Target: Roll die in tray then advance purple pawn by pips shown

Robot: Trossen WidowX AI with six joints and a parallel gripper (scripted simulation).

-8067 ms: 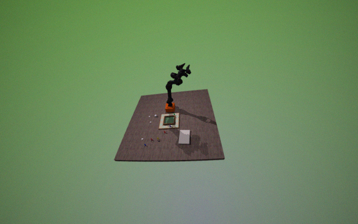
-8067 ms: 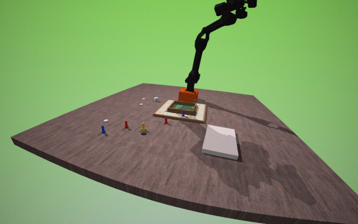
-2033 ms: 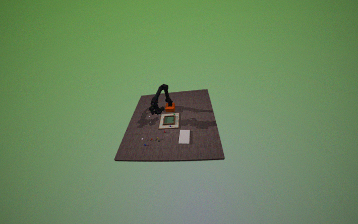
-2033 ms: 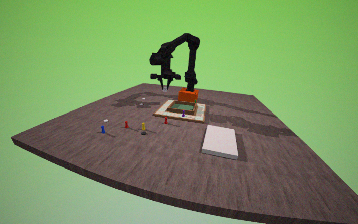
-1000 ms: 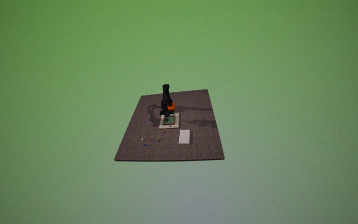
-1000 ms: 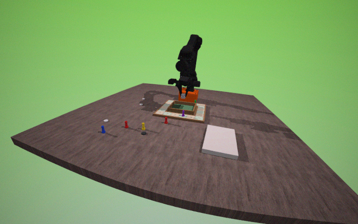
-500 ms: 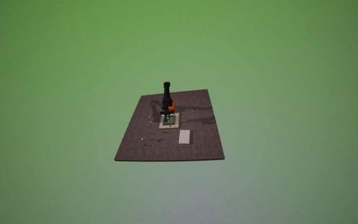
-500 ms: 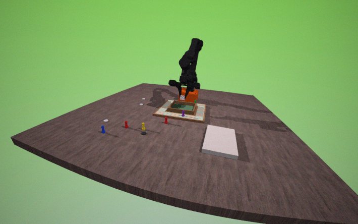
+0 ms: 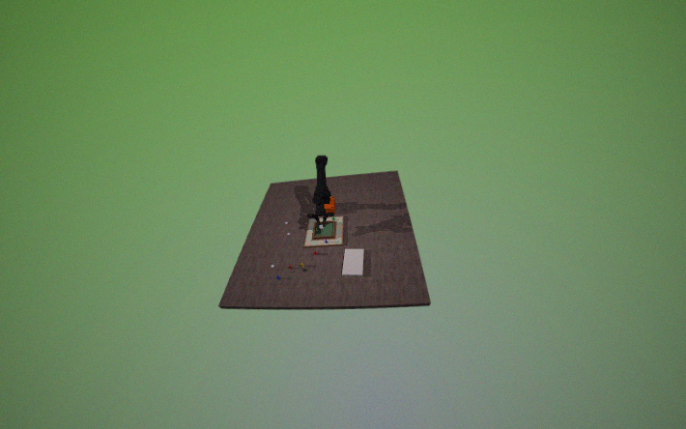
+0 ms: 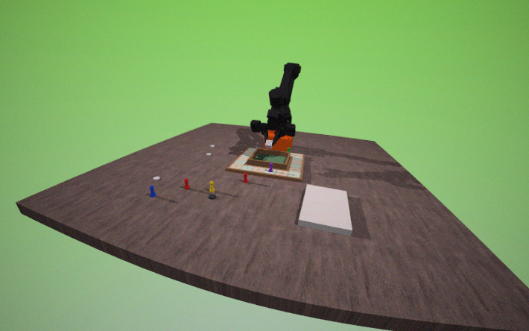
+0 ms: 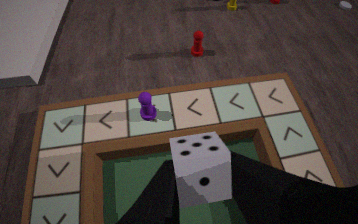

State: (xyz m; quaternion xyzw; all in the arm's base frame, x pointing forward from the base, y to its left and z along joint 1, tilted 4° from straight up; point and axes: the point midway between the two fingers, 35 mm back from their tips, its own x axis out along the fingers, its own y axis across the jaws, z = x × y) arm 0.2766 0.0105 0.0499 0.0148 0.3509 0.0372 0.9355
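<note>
My gripper tip is now 80 mm short of the purple pawn, 30 mm to the right of it and 60 mm above it. From my gripper tip the other things lie so: green pawn 150 mm behind, 60 mm to the left, 60 mm below; tray 30 mm behind, 80 mm below; die right at my gripper tip.
</note>
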